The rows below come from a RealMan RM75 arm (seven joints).
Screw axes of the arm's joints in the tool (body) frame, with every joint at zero. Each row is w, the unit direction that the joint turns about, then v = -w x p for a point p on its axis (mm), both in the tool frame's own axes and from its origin. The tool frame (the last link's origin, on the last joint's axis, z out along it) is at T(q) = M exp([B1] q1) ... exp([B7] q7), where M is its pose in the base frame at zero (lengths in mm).
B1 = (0, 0, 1, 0.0, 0.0, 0.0)
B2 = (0, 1, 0, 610.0, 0.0, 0.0)
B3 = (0, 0, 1, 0.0, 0.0, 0.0)
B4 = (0, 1, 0, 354.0, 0.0, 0.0)
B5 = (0, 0, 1, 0.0, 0.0, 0.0)
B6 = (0, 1, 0, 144.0, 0.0, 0.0)
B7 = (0, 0, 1, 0.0, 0.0, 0.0)
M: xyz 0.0 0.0 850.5 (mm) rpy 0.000 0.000 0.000 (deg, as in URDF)
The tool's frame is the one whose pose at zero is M.
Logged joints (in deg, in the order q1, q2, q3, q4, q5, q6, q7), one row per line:
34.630 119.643 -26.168 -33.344 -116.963 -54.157 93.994
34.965 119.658 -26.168 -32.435 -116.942 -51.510 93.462
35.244 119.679 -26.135 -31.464 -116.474 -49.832 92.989
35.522 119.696 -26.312 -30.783 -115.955 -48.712 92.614
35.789 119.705 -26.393 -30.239 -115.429 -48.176 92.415
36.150 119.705 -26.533 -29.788 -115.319 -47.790 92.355
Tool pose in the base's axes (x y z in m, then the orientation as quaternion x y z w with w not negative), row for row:
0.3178 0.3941 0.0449 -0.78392 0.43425 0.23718 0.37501
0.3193 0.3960 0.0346 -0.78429 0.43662 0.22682 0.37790
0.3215 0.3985 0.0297 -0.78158 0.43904 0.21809 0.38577
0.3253 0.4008 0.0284 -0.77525 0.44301 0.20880 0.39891
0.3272 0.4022 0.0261 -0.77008 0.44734 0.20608 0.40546
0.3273 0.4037 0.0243 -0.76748 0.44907 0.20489 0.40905
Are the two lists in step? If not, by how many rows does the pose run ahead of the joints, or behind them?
The pose runs 2 rows behind the joints: the pose in row i belongs to the joints in row i - 2.
